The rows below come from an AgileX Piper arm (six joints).
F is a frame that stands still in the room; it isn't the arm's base.
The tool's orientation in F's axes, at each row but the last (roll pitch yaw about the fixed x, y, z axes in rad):
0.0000, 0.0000, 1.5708
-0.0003, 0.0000, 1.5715
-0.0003, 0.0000, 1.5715
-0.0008, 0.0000, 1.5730
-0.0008, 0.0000, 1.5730
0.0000, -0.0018, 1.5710
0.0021, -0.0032, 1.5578
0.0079, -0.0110, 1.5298
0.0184, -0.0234, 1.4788
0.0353, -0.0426, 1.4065
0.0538, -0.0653, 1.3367
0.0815, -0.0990, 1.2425
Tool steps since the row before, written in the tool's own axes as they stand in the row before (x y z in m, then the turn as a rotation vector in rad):
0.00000, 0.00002, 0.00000, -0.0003, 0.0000, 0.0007
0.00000, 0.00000, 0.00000, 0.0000, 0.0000, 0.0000
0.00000, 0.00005, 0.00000, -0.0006, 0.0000, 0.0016
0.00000, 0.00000, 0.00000, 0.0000, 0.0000, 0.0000
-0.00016, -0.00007, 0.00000, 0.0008, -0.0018, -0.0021
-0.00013, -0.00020, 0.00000, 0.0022, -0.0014, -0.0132
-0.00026, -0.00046, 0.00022, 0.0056, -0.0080, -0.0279
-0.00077, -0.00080, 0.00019, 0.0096, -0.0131, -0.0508
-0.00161, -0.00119, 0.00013, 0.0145, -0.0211, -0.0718
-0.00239, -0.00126, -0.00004, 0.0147, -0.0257, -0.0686
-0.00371, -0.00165, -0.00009, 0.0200, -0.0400, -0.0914
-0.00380, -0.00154, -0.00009, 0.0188, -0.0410, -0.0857
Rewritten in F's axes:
-0.00002, 0.00000, 0.00000, 0.0000, -0.0003, 0.0007
0.00000, 0.00000, 0.00000, 0.0000, 0.0000, 0.0000
-0.00005, 0.00000, 0.00000, 0.0000, -0.0006, 0.0016
0.00000, 0.00000, 0.00000, 0.0000, 0.0000, 0.0000
0.00007, -0.00016, 0.00000, 0.0018, 0.0008, -0.0021
0.00020, -0.00013, 0.00000, 0.0014, 0.0022, -0.0132
0.00046, -0.00027, 0.00022, 0.0080, 0.0056, -0.0279
0.00077, -0.00080, 0.00018, 0.0131, 0.0096, -0.0508
0.00104, -0.00171, 0.00007, 0.0212, 0.0143, -0.0718
0.00085, -0.00256, -0.00019, 0.0258, 0.0136, -0.0688
0.00074, -0.00397, -0.00042, 0.0401, 0.0172, -0.0919
0.00023, -0.00405, -0.00059, 0.0409, 0.0151, -0.0865

